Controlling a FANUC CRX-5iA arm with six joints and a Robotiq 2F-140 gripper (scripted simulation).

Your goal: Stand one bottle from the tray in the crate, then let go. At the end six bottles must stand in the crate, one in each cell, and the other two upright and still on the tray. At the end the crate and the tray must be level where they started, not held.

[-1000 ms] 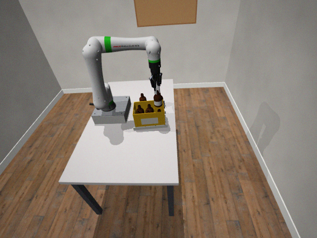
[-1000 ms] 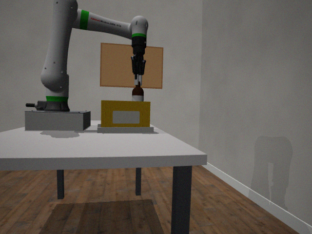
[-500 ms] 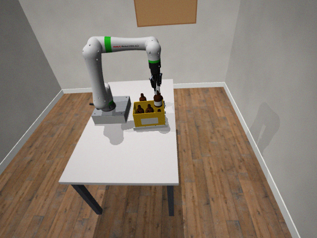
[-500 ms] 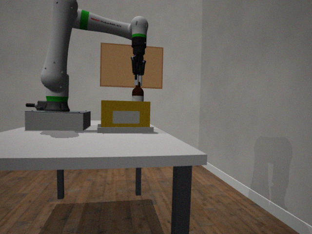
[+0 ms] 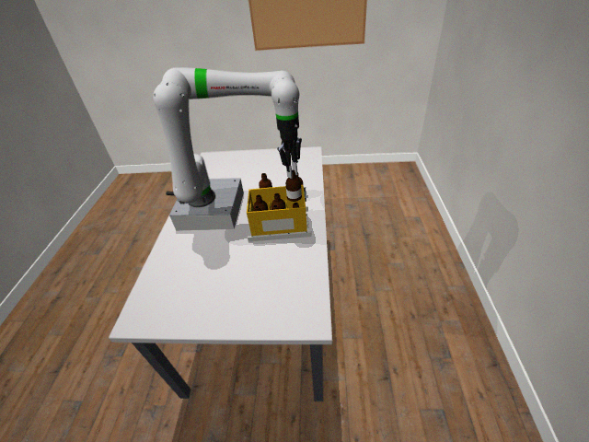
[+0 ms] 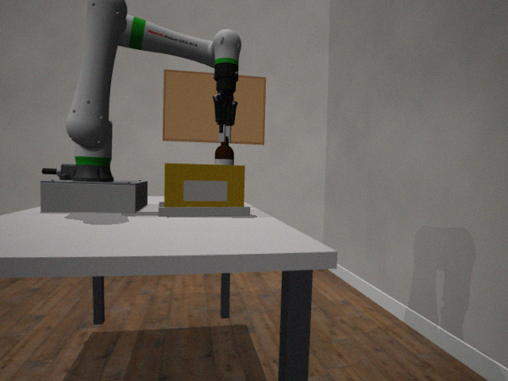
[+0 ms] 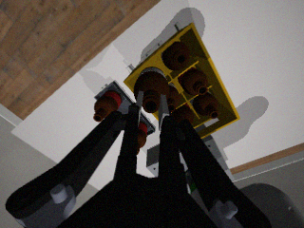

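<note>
Right now my hand is 8 cm past the yellow crate, 6 cm to the left of it and 22 cm above it. From my hand the other things lie so: grey tray (11 cm behind, 17 cm to the left, 29 cm below).
</note>
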